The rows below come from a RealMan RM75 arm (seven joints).
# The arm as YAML. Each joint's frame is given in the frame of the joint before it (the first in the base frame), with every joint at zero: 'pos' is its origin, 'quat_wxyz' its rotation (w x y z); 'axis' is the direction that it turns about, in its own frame. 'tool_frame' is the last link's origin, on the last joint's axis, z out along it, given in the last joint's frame.
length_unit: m
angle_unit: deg
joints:
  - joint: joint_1
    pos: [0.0, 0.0, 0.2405]
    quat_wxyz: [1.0, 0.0, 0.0, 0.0]
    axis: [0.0, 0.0, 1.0]
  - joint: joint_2
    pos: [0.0, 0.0, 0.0]
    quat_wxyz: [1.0, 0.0, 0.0, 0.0]
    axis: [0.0, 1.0, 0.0]
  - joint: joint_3
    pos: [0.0, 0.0, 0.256]
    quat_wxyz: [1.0, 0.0, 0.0, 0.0]
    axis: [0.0, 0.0, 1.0]
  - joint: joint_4
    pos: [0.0, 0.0, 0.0]
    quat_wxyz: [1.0, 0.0, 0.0, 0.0]
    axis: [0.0, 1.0, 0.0]
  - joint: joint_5
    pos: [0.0, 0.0, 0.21]
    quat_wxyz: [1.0, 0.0, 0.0, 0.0]
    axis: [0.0, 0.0, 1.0]
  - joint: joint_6
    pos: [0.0, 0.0, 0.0]
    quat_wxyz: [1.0, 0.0, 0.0, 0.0]
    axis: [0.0, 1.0, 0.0]
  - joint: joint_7
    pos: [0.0, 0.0, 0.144]
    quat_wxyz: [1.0, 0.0, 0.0, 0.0]
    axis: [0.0, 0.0, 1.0]
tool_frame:
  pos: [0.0, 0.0, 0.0]
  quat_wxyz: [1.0, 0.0, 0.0, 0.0]
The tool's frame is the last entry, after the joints.
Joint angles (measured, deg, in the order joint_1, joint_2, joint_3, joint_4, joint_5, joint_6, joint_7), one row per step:
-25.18, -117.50, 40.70, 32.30, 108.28, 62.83, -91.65
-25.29, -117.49, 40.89, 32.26, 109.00, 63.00, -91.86
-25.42, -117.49, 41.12, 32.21, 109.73, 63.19, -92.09
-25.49, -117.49, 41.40, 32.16, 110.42, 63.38, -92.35
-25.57, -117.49, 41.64, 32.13, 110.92, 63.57, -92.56
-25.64, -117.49, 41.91, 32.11, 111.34, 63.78, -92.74
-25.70, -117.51, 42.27, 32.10, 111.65, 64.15, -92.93
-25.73, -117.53, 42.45, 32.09, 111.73, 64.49, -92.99
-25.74, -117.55, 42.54, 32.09, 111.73, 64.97, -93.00
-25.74, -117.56, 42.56, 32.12, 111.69, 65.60, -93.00
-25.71, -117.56, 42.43, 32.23, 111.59, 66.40, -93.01
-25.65, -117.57, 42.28, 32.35, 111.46, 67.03, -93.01
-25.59, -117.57, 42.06, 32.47, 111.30, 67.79, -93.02
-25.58, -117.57, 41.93, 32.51, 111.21, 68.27, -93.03
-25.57, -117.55, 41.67, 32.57, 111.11, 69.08, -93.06
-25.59, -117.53, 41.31, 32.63, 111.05, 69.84, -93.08
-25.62, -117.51, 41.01, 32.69, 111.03, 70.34, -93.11
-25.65, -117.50, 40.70, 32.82, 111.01, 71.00, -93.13
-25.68, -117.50, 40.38, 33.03, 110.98, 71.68, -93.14
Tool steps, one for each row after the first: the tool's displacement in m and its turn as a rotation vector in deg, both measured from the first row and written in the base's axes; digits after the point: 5 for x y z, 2 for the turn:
0.00024, -0.00065, -0.00165, -0.79, 0.33, -0.14
0.00068, -0.00130, -0.00353, -1.63, 0.65, -0.31
0.00085, -0.00230, -0.00546, -2.49, 0.95, -0.42
0.00130, -0.00293, -0.00695, -3.18, 1.14, -0.55
0.00186, -0.00355, -0.00839, -3.83, 1.29, -0.73
0.00301, -0.00436, -0.01016, -4.58, 1.30, -1.02
0.00402, -0.00491, -0.01117, -4.99, 1.17, -1.27
0.00521, -0.00557, -0.01194, -5.36, 0.90, -1.58
0.00662, -0.00629, -0.01241, -5.71, 0.52, -1.95
0.00817, -0.00702, -0.01218, -5.95, -0.02, -2.36
0.00929, -0.00764, -0.01176, -6.04, -0.48, -2.66
0.01058, -0.00833, -0.01113, -6.13, -1.06, -2.99
0.01151, -0.00873, -0.01089, -6.22, -1.44, -3.20
0.01292, -0.00940, -0.01030, -6.38, -2.04, -3.55
0.01423, -0.00982, -0.00947, -6.45, -2.62, -3.87
0.01509, -0.00993, -0.00865, -6.44, -3.00, -4.06
0.01639, -0.01010, -0.00772, -6.49, -3.44, -4.40
0.01785, -0.01012, -0.00654, -6.48, -3.84, -4.79

